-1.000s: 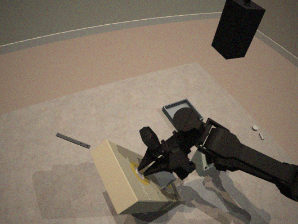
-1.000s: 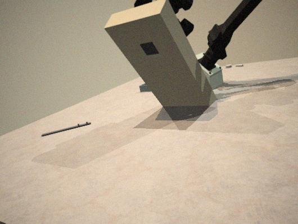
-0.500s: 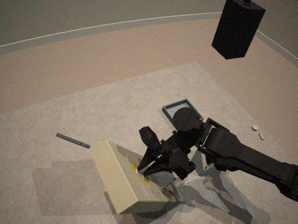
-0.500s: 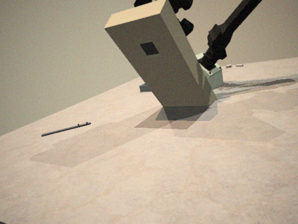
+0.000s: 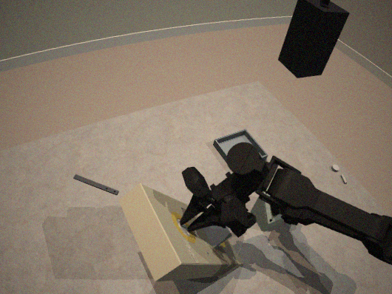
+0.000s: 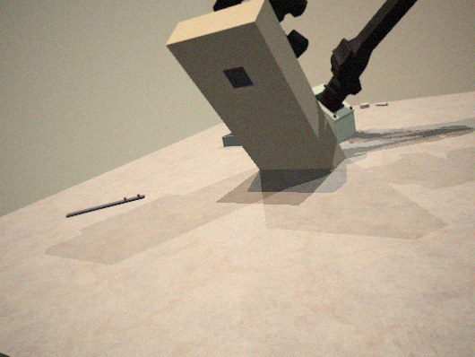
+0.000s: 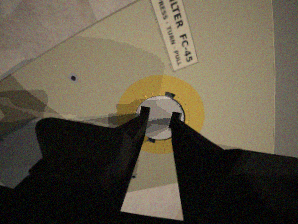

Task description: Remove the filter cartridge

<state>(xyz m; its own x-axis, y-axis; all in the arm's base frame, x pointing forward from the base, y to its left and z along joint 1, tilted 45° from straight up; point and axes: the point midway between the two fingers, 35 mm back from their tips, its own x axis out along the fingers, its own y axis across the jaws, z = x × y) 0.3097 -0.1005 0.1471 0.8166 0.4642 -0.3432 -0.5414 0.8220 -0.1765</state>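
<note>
The round grey filter cartridge lies 1 cm ahead of my gripper tip and 1 cm below it. Round my gripper tip: grey tray (38 cm behind, 32 cm to the right, 24 cm below); cream service panel (3 cm behind, 8 cm below).
</note>
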